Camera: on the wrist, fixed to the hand. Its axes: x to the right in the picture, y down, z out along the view.
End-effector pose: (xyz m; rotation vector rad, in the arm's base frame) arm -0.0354 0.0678 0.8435 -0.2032 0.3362 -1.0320
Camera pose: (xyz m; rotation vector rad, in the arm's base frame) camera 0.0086 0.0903 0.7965 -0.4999 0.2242 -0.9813
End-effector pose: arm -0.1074 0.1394 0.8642 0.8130 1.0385 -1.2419
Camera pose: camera -0.0514 0.1718 0.8427 0.4963 0.9615 -1.1964
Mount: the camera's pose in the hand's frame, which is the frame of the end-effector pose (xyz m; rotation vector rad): 0.0095 0.0617 -0.0274 -0.1966 -0.2327 -0.0178
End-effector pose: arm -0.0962 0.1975 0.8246 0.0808 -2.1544 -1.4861
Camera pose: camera -0.0777 0.1954 0.8902 -0.1494 -2.1740 -1.7854
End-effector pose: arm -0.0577 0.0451 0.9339 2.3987 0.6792 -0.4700
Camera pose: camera -0.0105 0.0230 0.9778 2.1150 0.6128 -0.6470
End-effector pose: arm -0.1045 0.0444 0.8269 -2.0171 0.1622 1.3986
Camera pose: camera -0.1070 -0.0165 0.7964 -1.9842 -0.0989 1.6799
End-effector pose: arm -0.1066 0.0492 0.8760 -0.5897 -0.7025 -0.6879
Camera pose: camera -0.0457 0.0660 0.8504 -0.8546 -0.8626 -0.7165
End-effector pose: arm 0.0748 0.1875 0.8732 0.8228 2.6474 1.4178
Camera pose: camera 0.0863 0.1984 0.9395 0.8802 2.2981 1.4500
